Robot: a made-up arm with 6 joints. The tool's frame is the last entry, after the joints. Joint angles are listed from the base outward. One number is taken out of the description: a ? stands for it. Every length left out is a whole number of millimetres.
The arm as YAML. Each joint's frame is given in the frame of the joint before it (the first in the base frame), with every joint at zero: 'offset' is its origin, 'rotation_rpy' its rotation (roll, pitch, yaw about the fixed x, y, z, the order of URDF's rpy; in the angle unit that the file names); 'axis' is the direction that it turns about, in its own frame. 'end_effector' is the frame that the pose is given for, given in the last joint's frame.
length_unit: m
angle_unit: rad
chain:
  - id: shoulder
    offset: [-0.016, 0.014, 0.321]
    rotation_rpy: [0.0, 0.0, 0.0]
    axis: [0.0, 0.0, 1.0]
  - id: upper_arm
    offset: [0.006, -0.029, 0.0]
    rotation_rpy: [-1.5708, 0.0, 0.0]
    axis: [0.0, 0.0, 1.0]
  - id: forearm
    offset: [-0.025, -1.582, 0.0]
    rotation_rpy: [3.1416, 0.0, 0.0]
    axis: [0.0, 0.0, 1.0]
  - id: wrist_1
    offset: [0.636, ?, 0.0]
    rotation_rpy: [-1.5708, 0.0, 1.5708]
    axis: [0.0, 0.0, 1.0]
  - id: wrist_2
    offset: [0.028, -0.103, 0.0]
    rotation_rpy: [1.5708, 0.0, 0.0]
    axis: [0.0, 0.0, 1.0]
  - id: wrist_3
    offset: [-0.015, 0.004, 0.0]
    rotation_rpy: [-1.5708, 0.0, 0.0]
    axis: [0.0, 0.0, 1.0]
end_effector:
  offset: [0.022, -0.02, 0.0]
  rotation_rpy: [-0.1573, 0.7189, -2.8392]
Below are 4 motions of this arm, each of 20 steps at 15 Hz.
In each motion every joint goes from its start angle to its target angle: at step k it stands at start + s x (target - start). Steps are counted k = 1, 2, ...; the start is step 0. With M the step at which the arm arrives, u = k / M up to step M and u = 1 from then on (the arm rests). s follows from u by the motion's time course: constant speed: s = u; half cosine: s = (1 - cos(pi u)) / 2; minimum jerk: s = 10 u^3 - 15 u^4 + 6 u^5.
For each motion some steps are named. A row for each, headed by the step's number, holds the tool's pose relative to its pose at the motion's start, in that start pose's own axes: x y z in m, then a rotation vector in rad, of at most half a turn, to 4 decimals.
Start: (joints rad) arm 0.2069 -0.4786 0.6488 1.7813 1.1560 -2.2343
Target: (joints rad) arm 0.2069 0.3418 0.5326 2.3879 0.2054 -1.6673
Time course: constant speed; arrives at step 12
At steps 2, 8, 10, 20:
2: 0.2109 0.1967 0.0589 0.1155 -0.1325 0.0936
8: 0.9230 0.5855 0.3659 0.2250 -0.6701 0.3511
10: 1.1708 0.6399 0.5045 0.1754 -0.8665 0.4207
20: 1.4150 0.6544 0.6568 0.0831 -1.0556 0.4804

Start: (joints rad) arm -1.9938 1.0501 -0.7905 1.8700 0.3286 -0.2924
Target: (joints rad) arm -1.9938 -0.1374 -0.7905 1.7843 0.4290 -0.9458
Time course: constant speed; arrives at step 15
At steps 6, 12, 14, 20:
6: -0.4709 -0.3618 0.1019 0.4246 -0.0692 0.1867
12: -0.7827 -0.8738 0.0226 0.8136 -0.0177 0.4268
14: -0.8375 -1.0588 -0.0421 0.9275 0.0247 0.5183
20: -0.8546 -1.1515 -0.0808 0.9806 0.0503 0.5661

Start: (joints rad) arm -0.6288 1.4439 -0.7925 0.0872 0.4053 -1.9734
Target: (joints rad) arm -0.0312 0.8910 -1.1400 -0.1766 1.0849 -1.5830
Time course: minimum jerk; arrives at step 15
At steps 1, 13, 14, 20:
1: 0.0001 0.0001 0.0027 -0.0031 0.0005 0.0000
13: 0.0198 0.3682 0.8407 -1.1508 0.1453 0.0144
14: 0.0181 0.3790 0.8503 -1.1702 0.1471 0.0137
20: 0.0178 0.3807 0.8519 -1.1734 0.1474 0.0136

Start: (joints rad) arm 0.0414 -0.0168 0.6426 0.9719 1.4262 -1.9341
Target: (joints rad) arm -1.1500 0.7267 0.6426 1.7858 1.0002 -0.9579
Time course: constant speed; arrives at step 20
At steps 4, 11, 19, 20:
4: -0.0900 0.1552 0.2536 0.0986 -0.3622 0.3218
11: -0.5116 0.2107 0.7129 0.2426 -1.0610 0.7329
19: -1.1861 -0.2002 1.0839 0.4358 -1.8807 0.8417
20: -1.2658 -0.2888 1.1114 0.4655 -1.9757 0.8216

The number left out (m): -0.027
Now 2 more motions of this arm.
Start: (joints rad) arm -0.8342 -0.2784 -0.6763 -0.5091 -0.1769 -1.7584
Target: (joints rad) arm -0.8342 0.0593 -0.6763 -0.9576 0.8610 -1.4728
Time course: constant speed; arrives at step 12
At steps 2, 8, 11, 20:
2: 0.0499 -0.0132 -0.0488 -0.0712 0.0548 -0.0942
8: 0.1947 -0.0353 -0.1987 -0.2853 0.3426 -0.3156
11: 0.2627 -0.0362 -0.2748 -0.3923 0.5454 -0.3781
20: 0.2846 -0.0349 -0.3001 -0.4279 0.6200 -0.3903

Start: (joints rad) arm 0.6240 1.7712 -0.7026 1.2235 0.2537 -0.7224
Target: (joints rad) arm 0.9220 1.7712 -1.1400 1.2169 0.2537 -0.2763
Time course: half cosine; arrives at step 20
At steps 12, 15, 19, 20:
12: 0.0183 -0.2658 -0.0806 -0.3280 -0.3293 0.0972
15: 0.0247 -0.3465 -0.0955 -0.4295 -0.4232 0.1115
19: 0.0290 -0.4034 -0.1038 -0.5011 -0.4872 0.1168
20: 0.0291 -0.4059 -0.1041 -0.5042 -0.4900 0.1169

